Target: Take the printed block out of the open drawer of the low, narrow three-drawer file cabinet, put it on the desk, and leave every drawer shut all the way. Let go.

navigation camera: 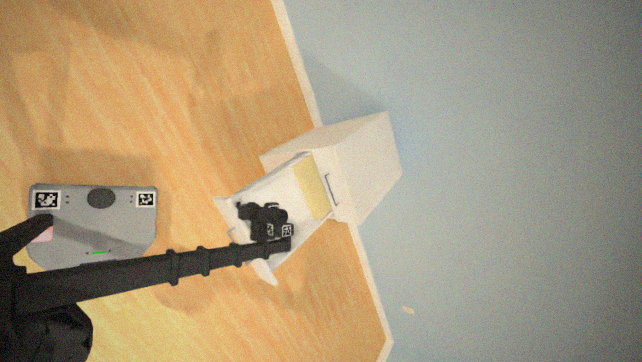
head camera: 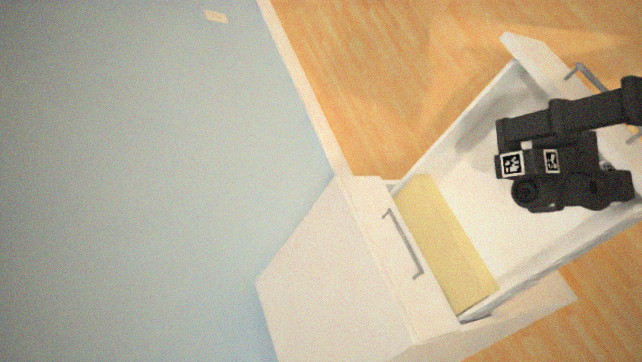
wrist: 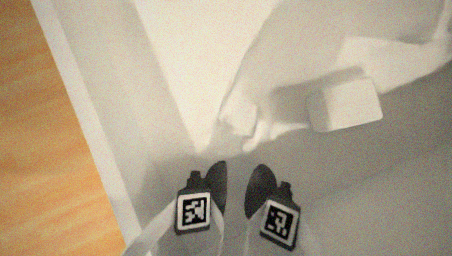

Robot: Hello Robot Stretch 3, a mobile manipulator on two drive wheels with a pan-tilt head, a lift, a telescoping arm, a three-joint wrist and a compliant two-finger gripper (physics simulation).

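The white block (wrist: 350, 106) lies on the floor of the open drawer (head camera: 525, 245) (navigation camera: 287, 190) (wrist: 75, 95), near the inside of its front wall. The arm hides the block in the head and navigation views. My gripper (wrist: 242, 181) is low in the drawer. Its dark fingertips stand a little apart with no object between them, and the block is beyond and to the right of them in the wrist view. The white file cabinet (head camera: 325, 280) (navigation camera: 367, 165) has a shut drawer with a grey handle above the open one. The desk does not show.
A yellow panel (head camera: 445, 245) (navigation camera: 312, 187) lies across the back of the open drawer. A blue-grey wall (head camera: 150, 150) (navigation camera: 500, 150) stands behind the cabinet. The dark arm (navigation camera: 125, 275) reaches over the drawer's front. My grey base (navigation camera: 125, 220) is on the wooden floor.
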